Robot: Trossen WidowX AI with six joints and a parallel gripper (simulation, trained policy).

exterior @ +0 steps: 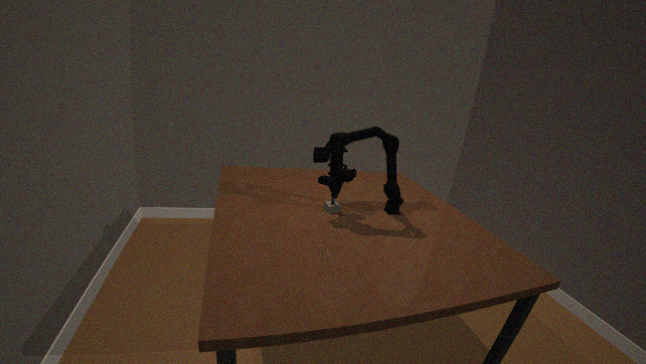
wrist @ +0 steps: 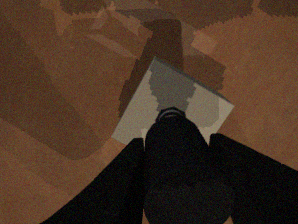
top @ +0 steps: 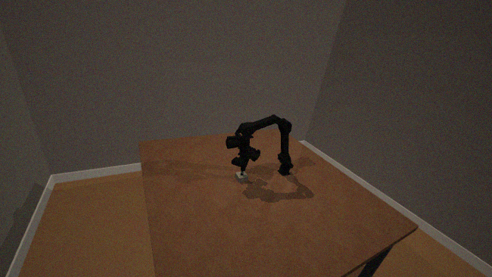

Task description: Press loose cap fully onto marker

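The pale holder block lies 7 cm below my gripper tip and 1 cm to the right of it. Also, from my gripper tip: dark marker cap: 1 cm above.
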